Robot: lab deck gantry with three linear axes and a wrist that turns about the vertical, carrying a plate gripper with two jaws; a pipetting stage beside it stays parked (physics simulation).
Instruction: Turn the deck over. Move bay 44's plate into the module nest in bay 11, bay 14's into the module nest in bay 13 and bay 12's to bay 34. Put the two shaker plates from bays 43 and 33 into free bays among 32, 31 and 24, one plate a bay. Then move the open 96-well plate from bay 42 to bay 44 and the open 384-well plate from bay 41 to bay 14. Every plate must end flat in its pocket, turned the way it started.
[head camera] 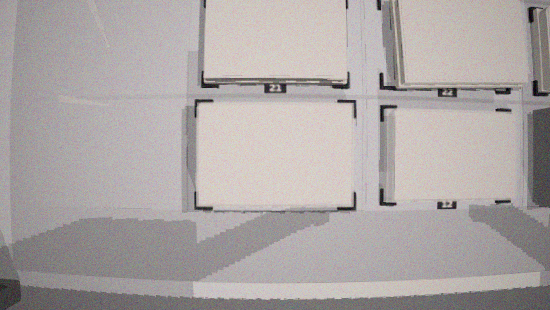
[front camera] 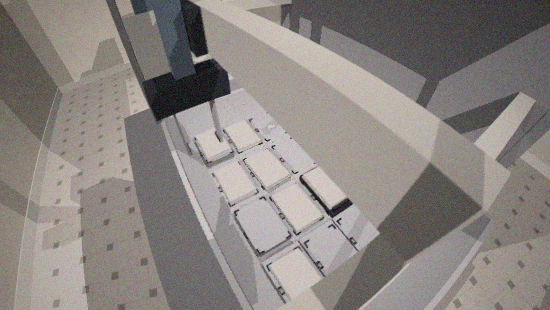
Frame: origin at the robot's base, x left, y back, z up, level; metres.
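Seen in the pictures: gripper, fingertip midpoint: (front camera: 204,144); robot's base, origin of the base link: (head camera: 204,201) (front camera: 196,142).
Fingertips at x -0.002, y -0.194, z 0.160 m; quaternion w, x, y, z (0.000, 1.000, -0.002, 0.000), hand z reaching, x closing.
Offsets run from my fingertips to a thing's middle. "pt": to the spot under its first point.
My gripper (front camera: 205,146) is open and empty. It hangs raised over the near row around bays 11 and 12; its jaws overlap the bay 11 plate in the front view, and its exact height is hard to tell. A pale plate {dx +0.045, dy +0.130, dz -0.134 m} (front camera: 213,146) (head camera: 275,155) lies flat in the bay 11 nest. Bay 12's plate {dx +0.045, dy -0.034, dz -0.153 m} (front camera: 234,182) (head camera: 455,155) sits in its pocket. The bay 13 nest {dx +0.045, dy -0.197, dz -0.149 m} (front camera: 262,224) is empty. Bay 14's plate {dx +0.045, dy -0.362, dz -0.138 m} (front camera: 295,272) is in place. A shaker plate {dx +0.258, dy -0.198, dz -0.131 m} (front camera: 326,186) stands on the black base in bay 33. The beam hides bays 41 to 44.
Pale plates stand in bay 21 {pt dx +0.153, dy +0.118, dz -0.146 m} (front camera: 243,135) (head camera: 275,40), bay 22 {pt dx +0.151, dy -0.047, dz -0.143 m} (front camera: 267,167) (head camera: 462,42) and bay 23 {pt dx +0.152, dy -0.202, dz -0.146 m} (front camera: 297,206). Bays 24 and 34 hold no plate. A broad beige beam (front camera: 350,110) crosses the front view. A dark patch {pt dx +0.044, dy -0.130, dz -0.151 m} (head camera: 541,157) shows at the head view's right edge.
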